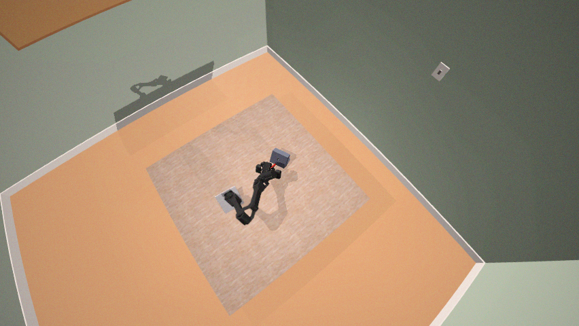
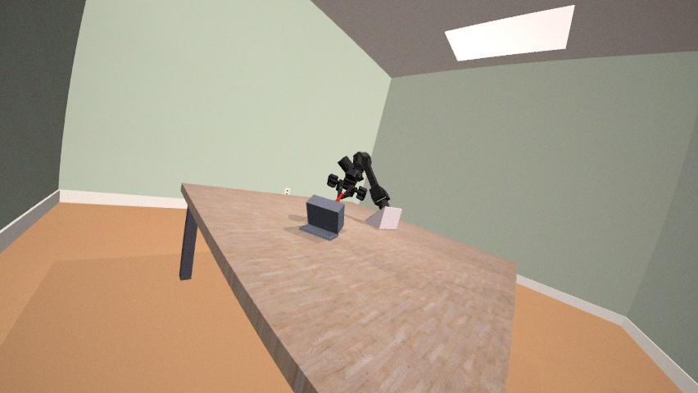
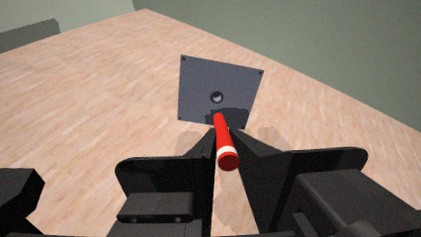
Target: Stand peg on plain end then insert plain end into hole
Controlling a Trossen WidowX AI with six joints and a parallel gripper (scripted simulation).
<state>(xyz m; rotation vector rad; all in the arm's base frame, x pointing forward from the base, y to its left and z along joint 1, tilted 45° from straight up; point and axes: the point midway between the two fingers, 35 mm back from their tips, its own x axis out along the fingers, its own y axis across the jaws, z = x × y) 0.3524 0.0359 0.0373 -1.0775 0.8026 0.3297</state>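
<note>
Now: gripper tip 10 cm short of the panel, 6 cm to the right of it and 6 cm above it. Also, from my gripper tip: flat foot plate 12 cm ahead, 7 cm to the left, 13 cm below; then peg 1 cm behind, 1 cm to the right, 1 cm above.
</note>
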